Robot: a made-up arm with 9 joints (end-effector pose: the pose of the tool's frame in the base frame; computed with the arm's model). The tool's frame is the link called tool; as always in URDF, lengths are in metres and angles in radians.
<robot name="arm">
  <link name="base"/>
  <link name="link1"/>
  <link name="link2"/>
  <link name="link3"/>
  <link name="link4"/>
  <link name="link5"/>
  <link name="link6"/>
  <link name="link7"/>
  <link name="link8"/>
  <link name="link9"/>
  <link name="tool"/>
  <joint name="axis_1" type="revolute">
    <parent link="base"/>
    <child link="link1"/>
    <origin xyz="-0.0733 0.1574 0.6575" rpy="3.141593 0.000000 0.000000"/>
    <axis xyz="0 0 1"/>
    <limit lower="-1.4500" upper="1.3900" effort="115" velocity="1.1"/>
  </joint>
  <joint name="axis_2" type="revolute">
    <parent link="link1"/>
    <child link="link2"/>
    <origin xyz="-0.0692 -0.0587 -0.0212" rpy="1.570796 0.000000 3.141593"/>
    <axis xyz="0 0 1"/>
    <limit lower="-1.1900" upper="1.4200" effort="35" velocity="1.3"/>
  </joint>
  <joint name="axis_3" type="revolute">
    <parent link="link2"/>
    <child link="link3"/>
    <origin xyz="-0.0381 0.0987 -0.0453" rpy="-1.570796 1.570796 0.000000"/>
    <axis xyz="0 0 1"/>
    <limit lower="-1.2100" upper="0.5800" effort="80" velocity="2.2"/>
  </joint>
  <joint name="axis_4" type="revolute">
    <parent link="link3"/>
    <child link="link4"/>
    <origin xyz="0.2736 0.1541 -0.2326" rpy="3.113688 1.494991 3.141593"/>
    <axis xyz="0 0 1"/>
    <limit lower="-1.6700" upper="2.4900" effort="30" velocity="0.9"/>
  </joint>
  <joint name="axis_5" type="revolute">
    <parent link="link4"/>
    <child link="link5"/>
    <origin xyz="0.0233 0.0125 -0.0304" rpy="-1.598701 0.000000 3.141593"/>
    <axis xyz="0 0 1"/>
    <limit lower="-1.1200" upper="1.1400" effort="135" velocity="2"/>
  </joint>
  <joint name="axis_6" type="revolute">
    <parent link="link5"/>
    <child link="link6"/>
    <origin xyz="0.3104 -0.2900 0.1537" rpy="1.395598 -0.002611 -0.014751"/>
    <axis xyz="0 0 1"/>
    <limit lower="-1.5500" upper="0.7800" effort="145" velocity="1.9"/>
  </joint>
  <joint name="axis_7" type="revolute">
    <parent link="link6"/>
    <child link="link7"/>
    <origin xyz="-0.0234 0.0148 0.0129" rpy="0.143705 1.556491 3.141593"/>
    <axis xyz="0 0 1"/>
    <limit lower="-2.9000" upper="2.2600" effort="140" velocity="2.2"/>
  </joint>
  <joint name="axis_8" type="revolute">
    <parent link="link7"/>
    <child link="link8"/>
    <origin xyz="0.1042 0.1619 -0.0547" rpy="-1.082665 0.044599 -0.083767"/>
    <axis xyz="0 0 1"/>
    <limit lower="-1.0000" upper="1.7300" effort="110" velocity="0.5"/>
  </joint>
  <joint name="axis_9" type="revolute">
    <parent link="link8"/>
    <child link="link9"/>
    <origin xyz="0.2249 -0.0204 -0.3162" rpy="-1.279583 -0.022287 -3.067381"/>
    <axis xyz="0 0 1"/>
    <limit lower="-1.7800" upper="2.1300" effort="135" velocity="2"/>
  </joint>
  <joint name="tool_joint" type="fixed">
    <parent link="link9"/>
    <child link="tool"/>
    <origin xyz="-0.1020 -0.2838 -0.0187" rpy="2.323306 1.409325 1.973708"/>
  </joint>
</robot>
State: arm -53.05 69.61 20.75 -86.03 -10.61 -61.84 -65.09 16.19 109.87
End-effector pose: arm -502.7 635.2 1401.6 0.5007 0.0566 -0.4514 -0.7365
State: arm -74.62 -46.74 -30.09 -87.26 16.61 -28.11 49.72 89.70 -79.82
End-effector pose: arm -772.5 1112.9 418.8 0.1615 0.5190 0.0225 -0.8391
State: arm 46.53 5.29 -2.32 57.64 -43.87 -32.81 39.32 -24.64 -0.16
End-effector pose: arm 393.9 377.4 705.1 0.8170 -0.0653 0.5421 0.1856
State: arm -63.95 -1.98 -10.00 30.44 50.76 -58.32 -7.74 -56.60 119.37
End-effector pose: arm -319.6 58.0 292.5 0.4242 0.8667 0.2530 0.0698
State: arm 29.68 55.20 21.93 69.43 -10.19 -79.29 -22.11 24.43 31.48
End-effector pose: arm 169.1 533.8 815.6 0.8888 -0.4236 -0.0249 -0.1729
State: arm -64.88 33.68 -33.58 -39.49 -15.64 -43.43 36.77 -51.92 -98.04
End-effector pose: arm -263.3 545.4 484.8 0.5671 0.3878 -0.2021 0.6980
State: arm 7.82 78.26 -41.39 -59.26 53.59 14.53 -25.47 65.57 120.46
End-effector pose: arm 377.9 502.7 811.9 0.4158 0.7355 0.1749 0.5055
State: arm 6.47 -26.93 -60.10 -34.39 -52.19 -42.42 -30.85 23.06 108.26
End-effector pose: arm -637.7 788.1 1074.1 0.7461 -0.4010 -0.4809 0.2265
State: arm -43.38 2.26 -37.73 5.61 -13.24 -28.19 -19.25 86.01 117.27
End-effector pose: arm -816.7 192.7 399.2 0.2116 -0.1204 -0.9486 0.2021
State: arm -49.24 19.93 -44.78 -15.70 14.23 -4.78 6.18 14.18 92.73
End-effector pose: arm -528.6 396.4 285.3 0.2834 0.6407 0.6980 -0.1485
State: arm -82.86 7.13 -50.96 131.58 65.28 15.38 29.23 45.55 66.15
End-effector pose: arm -62.8 21.2 1111.0 0.8667 -0.2081 -0.4351 -0.1268
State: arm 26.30 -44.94 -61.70 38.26 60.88 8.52 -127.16 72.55 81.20
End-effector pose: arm -371.0 181.7 719.6 0.3349 -0.7823 0.0781 0.5194
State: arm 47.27 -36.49 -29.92 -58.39 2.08 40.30 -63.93 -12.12 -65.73
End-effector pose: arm -223.8 840.3 452.4 0.4917 0.5203 0.5554 -0.4232
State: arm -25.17 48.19 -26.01 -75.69 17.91 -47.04 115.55 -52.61 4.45
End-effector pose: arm -541.6 873.1 682.1 0.1408 -0.3247 -0.3922 -0.8491
